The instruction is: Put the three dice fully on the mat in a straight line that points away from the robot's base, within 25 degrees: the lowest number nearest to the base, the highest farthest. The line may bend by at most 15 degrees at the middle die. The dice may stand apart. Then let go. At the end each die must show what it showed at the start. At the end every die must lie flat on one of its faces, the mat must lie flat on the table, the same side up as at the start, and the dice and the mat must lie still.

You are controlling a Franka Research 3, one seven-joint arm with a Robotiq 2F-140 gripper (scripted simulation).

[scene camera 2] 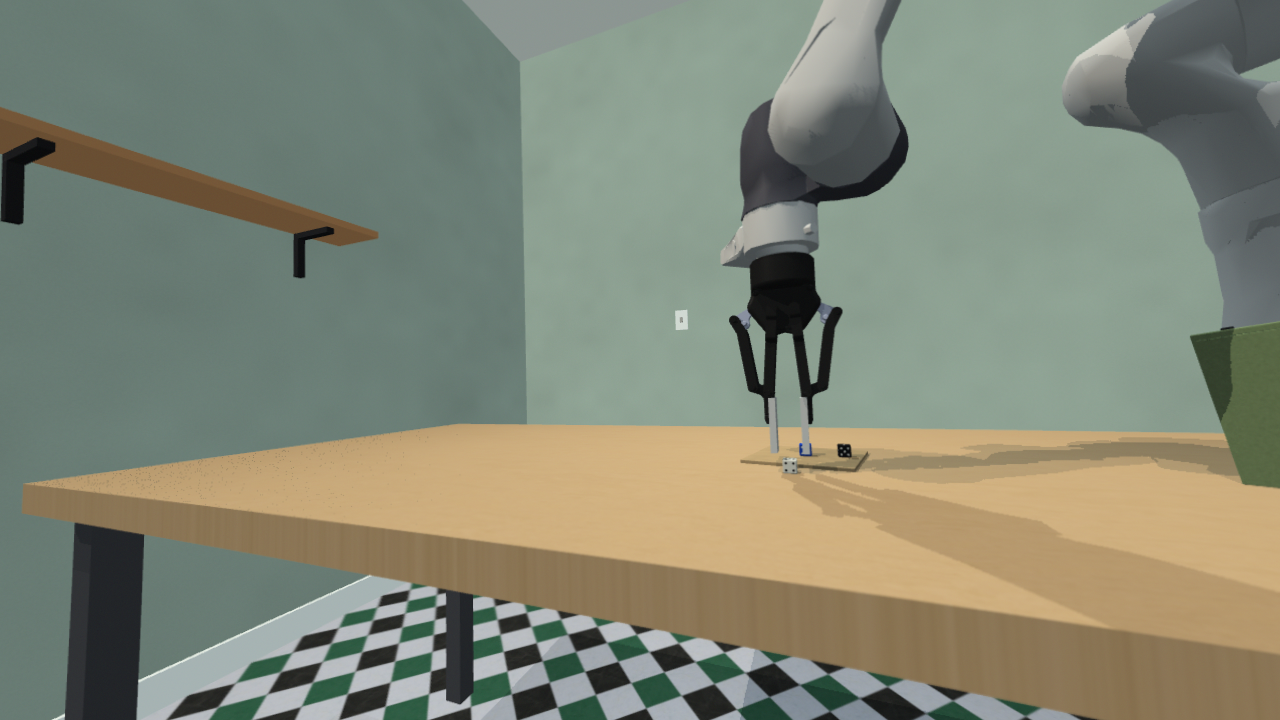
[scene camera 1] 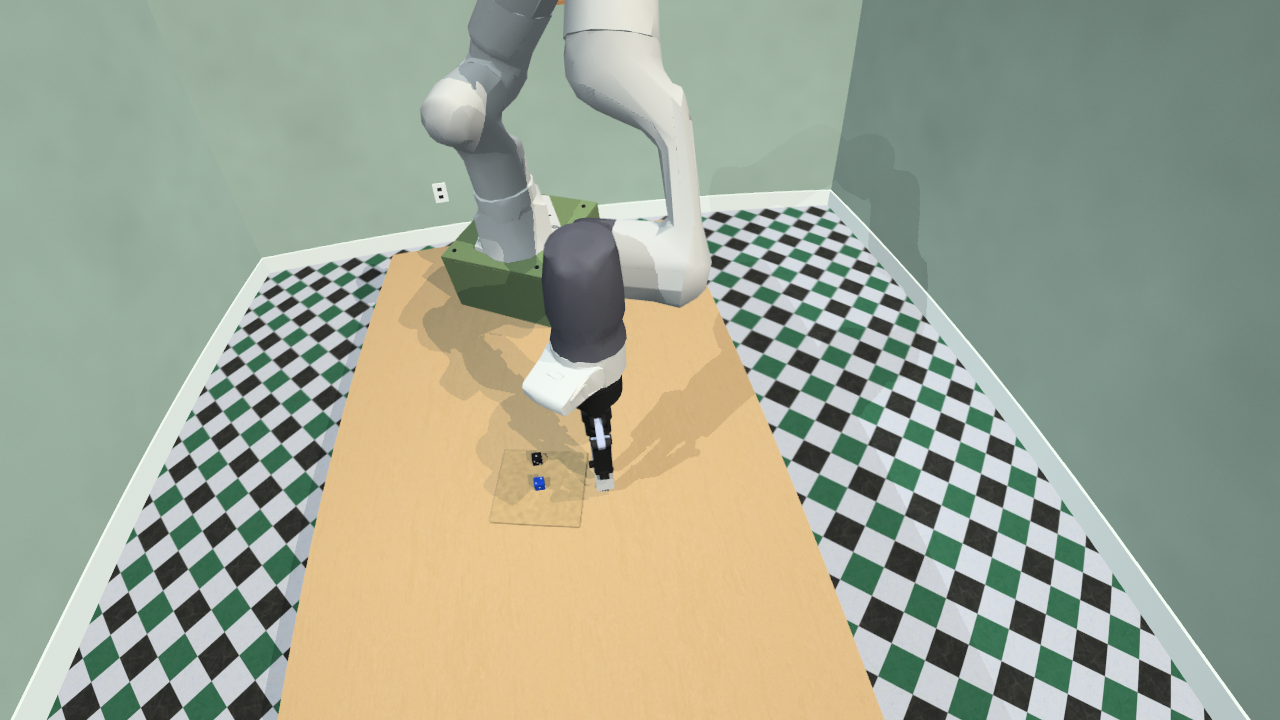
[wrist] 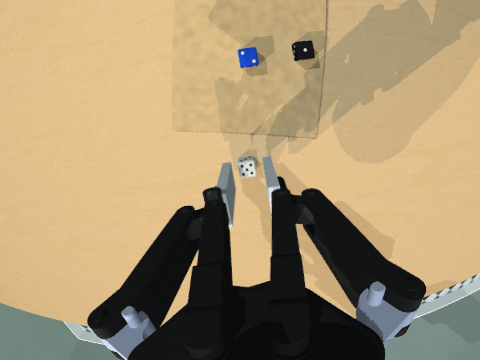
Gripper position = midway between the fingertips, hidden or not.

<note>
In view: the gripper (scene camera 2: 790, 452) and a tan mat (scene camera 1: 516, 502).
The tan mat also shows in scene camera 2 (scene camera 2: 826, 459) and in the wrist view (wrist: 210, 91). The gripper also shows in scene camera 1 (scene camera 1: 603, 478) and in the wrist view (wrist: 248, 173).
</note>
